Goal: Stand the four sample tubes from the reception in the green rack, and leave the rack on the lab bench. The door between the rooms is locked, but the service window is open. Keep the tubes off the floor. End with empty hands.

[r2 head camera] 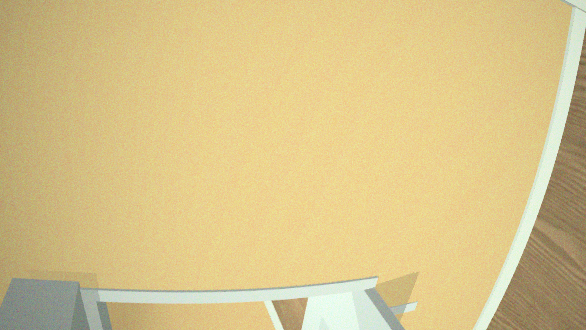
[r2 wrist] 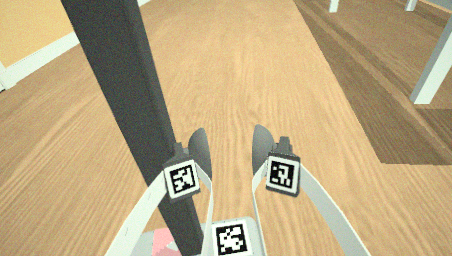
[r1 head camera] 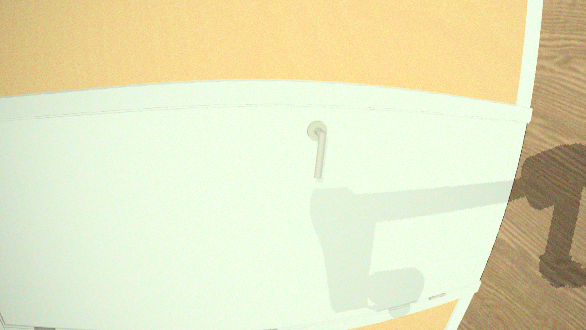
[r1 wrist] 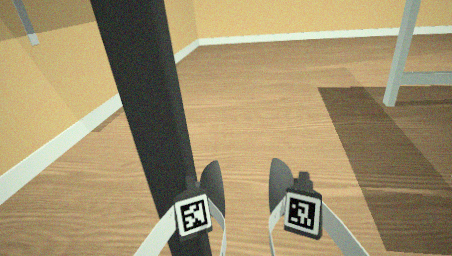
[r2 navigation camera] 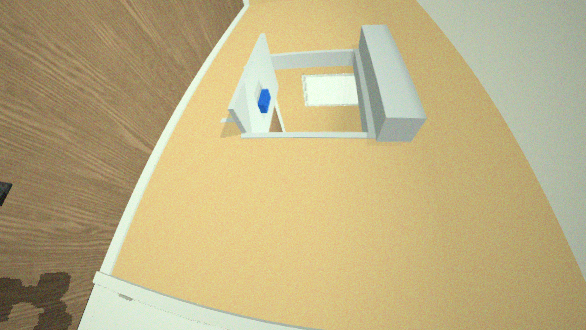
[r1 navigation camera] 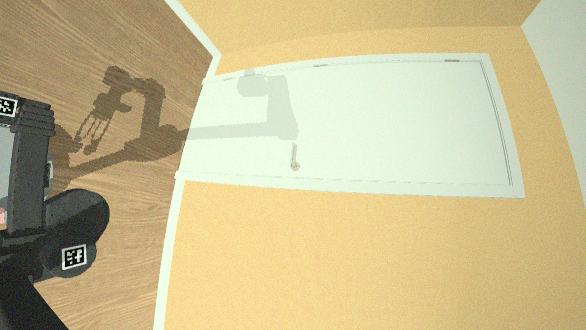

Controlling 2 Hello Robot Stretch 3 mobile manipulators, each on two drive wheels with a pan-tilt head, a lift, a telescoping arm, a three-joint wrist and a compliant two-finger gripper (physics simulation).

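Observation:
The shut white door (r1 head camera: 175,210) (r1 navigation camera: 400,120) fills much of the r1 head view and shows in the r1 navigation view; its edge shows at lower left in the r2 navigation view. The service window (r2 head camera: 225,296) (r2 navigation camera: 310,135) is open in the yellow wall. A small blue block (r2 navigation camera: 264,101) sits on its ledge (r2 navigation camera: 245,117). The r1 gripper (r1 wrist: 246,185) is open, fingers apart over wood floor. The r2 gripper (r2 wrist: 231,150) is open, also over floor. The sample tubes, green rack and bench top do not show.
A dark mast (r1 wrist: 145,100) (r2 wrist: 120,75) stands left of the fingers in each wrist view. A pale table leg (r1 wrist: 401,55) stands right of the r1 gripper, and another leg (r2 wrist: 432,75) right of the r2 gripper. A grey box-like shutter housing (r2 navigation camera: 395,80) borders the window.

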